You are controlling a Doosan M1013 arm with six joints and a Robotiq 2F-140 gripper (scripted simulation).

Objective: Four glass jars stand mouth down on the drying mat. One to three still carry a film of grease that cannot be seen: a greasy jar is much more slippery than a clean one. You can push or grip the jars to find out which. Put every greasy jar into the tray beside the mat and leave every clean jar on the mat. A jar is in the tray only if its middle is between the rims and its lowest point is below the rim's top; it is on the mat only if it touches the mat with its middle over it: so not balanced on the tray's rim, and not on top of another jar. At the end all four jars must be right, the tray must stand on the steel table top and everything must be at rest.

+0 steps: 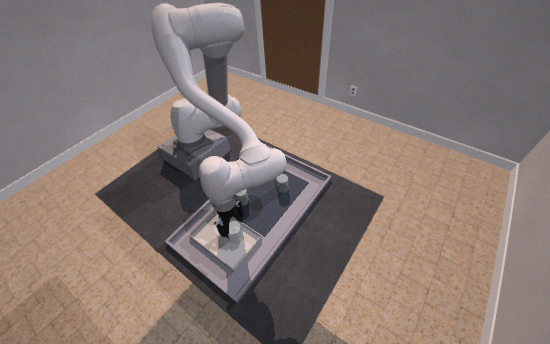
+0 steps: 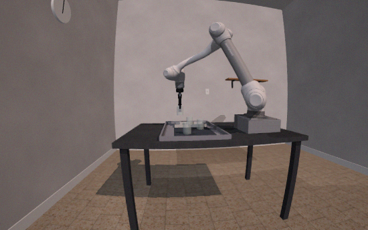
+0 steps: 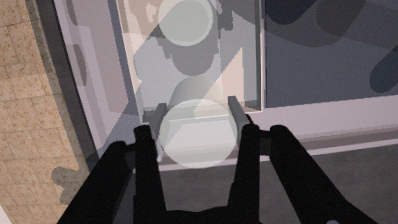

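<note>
The tray lies 90 mm behind my hand, 20 mm to the right of it and 160 mm below it. The rest, counted from my hand: dark drying mat 160 mm behind, 290 mm to the left, 170 mm below.
</note>
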